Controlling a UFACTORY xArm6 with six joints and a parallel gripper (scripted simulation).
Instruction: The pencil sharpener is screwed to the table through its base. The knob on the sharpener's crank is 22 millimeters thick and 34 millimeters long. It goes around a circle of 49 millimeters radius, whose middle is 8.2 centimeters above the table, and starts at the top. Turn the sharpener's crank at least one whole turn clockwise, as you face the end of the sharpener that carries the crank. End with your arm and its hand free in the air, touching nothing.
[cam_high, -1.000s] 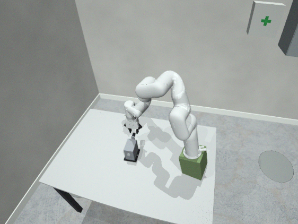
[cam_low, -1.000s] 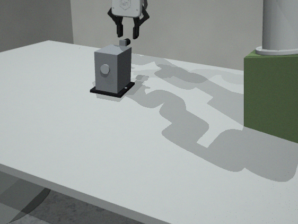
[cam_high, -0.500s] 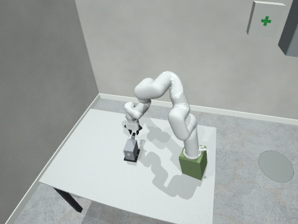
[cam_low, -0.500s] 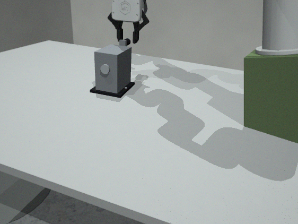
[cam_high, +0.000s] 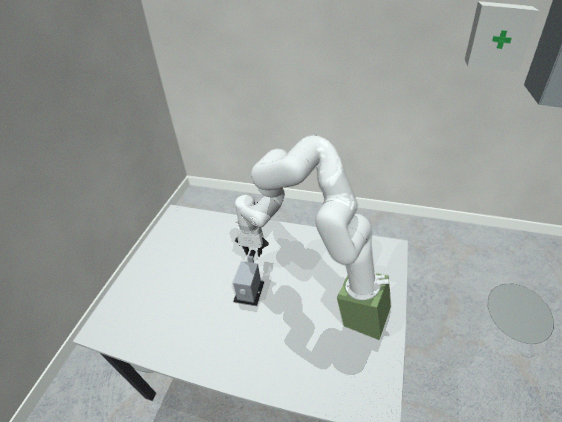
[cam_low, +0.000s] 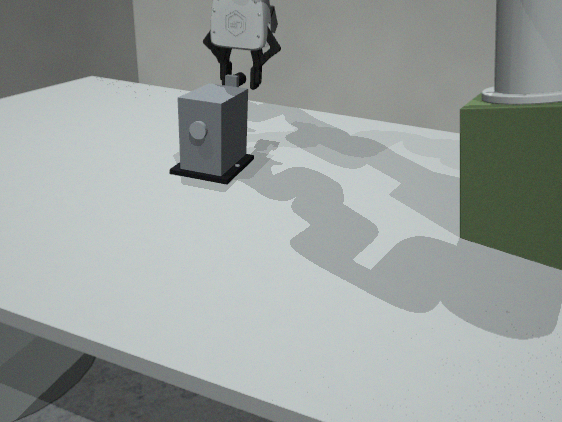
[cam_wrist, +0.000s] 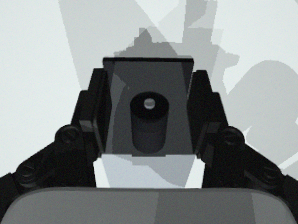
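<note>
My hand is 2 cm to the right of the black knob.
</note>
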